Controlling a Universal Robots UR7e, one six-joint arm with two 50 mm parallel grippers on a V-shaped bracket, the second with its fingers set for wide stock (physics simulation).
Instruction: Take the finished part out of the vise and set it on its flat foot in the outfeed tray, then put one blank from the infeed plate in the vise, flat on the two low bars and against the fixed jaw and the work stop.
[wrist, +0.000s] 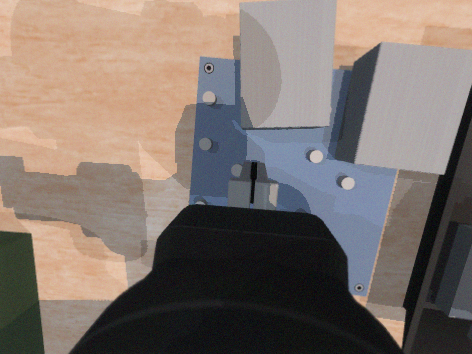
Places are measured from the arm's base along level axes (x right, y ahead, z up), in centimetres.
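Where they show: hand, its tool point: (253, 181).
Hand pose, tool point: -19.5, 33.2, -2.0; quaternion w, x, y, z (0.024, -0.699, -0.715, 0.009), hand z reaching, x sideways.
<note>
After its pixels a point has its place, as x, y, z.
The blue infeed plate (350, 235) @[-14.7, 42.2, -5.3], with short round pegs, lies across the middle of the wrist view. One light grey blank (305, 65) @[-27.2, 35.7, -1.7] stands at its upper edge. A second grey blank (407, 110) @[-24.9, 42.4, -1.7] is at the plate's right, turned a little, with its dark side facing left. My gripper (253, 182) @[-19.4, 33.2, -2.0] points down over the plate, below the first blank in the view and apart from both blanks. Its two grey fingers are together with a thin black line between them, and no part shows in them. The finished part, the vise jaws and the outfeed tray cannot be made out for certain.
A dark walled object (422, 280) @[-13.2, 46.1, -2.0] runs along the right edge, with a grey piece (461, 295) @[-11.4, 50.6, -3.5] inside it. A dark green block (17, 285) @[-6.8, 11.7, -4.2] is at the lower left. The wooden table (100, 80) @[-26.3, 19.3, -6.1] carries several shadows. The black gripper body hides the lower middle.
</note>
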